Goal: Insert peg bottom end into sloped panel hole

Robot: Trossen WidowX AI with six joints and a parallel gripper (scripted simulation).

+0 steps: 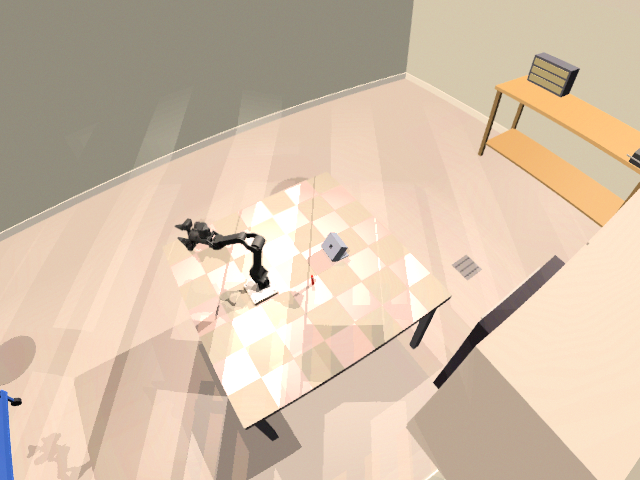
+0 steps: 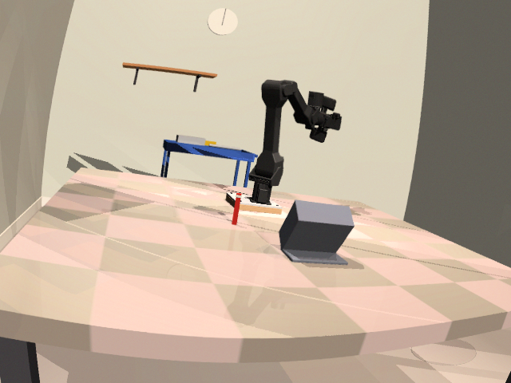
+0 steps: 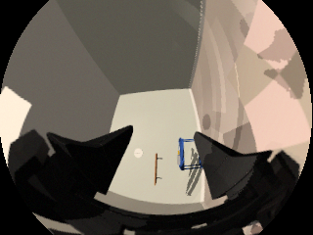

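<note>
Now: the red peg 640 mm ahead of my gripper tip, 370 mm to the right of it and 290 mm below it. The rest, counted from my gripper tip: sloped panel (830 mm ahead, 200 mm to the right, 290 mm below).
</note>
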